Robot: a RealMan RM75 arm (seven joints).
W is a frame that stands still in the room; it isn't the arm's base.
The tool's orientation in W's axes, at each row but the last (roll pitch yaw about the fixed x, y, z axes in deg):
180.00 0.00 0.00
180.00 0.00 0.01
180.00 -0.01 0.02
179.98 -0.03 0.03
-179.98 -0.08 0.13
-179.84 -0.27 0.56
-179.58 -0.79 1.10
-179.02 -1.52 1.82
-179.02 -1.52 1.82
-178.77 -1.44 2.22
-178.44 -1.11 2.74
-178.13 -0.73 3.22
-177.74 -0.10 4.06
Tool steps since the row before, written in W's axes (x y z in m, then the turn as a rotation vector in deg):
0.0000 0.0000 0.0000 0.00 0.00 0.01
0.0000 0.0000 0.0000 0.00 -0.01 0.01
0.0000 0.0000 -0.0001 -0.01 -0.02 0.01
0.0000 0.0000 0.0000 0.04 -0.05 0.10
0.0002 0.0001 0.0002 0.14 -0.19 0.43
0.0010 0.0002 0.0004 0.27 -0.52 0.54
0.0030 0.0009 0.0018 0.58 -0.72 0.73
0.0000 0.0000 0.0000 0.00 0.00 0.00
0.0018 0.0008 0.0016 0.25 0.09 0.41
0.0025 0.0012 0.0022 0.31 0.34 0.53
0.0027 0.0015 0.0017 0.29 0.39 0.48
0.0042 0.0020 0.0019 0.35 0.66 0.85
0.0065 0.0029 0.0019 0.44 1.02 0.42
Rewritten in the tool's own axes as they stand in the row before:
0.0000 0.0000 0.0000 0.00 0.00 -0.01
0.0000 0.0000 0.0000 0.00 0.01 -0.01
0.0000 0.0000 0.0001 -0.01 0.02 -0.01
0.0000 0.0000 0.0000 0.04 0.05 -0.10
0.0002 -0.0001 -0.0002 0.14 0.19 -0.43
0.0010 -0.0002 -0.0004 0.27 0.52 -0.54
0.0030 -0.0009 -0.0018 0.58 0.73 -0.73
0.0000 0.0000 0.0000 0.00 0.00 0.00
0.0019 -0.0008 -0.0015 0.26 -0.09 -0.40
0.0026 -0.0011 -0.0021 0.34 -0.34 -0.51
0.0028 -0.0014 -0.0016 0.32 -0.39 -0.46
0.0043 -0.0018 -0.0018 0.40 -0.67 -0.82
0.0067 -0.0025 -0.0018 0.51 -1.00 -0.38

